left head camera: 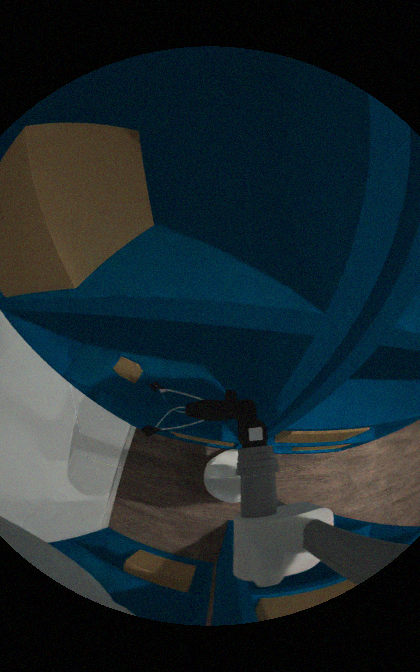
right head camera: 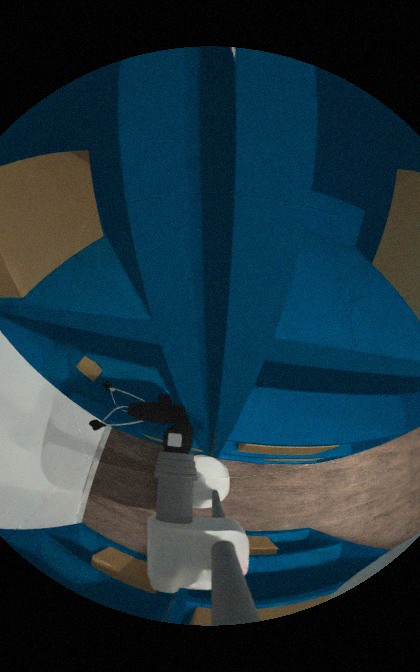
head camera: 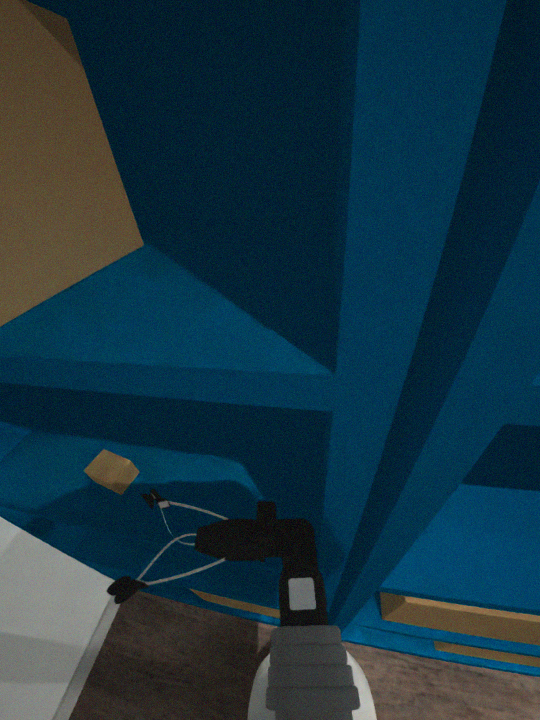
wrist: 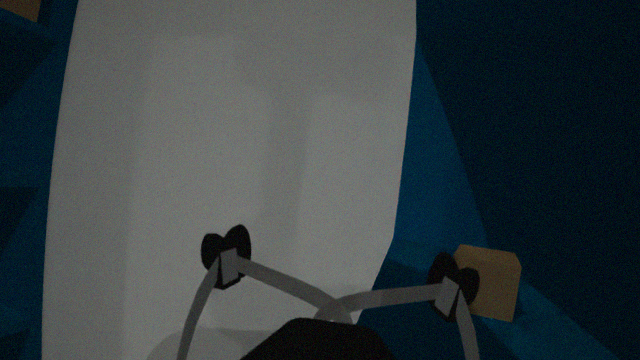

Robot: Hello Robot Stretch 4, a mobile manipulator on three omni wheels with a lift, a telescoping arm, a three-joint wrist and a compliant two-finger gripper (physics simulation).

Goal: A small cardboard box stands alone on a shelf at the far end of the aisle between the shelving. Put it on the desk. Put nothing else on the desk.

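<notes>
The small cardboard box sits alone on a blue shelf, beside the pale end wall. My gripper is open wide, with nothing between its fingers. It points toward the end wall. In the head view the upper finger appears close to the box's lower right corner, and the other finger appears in front of the wall's edge. In the wrist view the right fingertip overlaps the box's left side; I cannot tell whether they touch. The desk does not show.
A large cardboard box stands on the shelf above. The pale wall closes the aisle's end. A blue upright stands right of the box's bay. More boxes lie low on both sides.
</notes>
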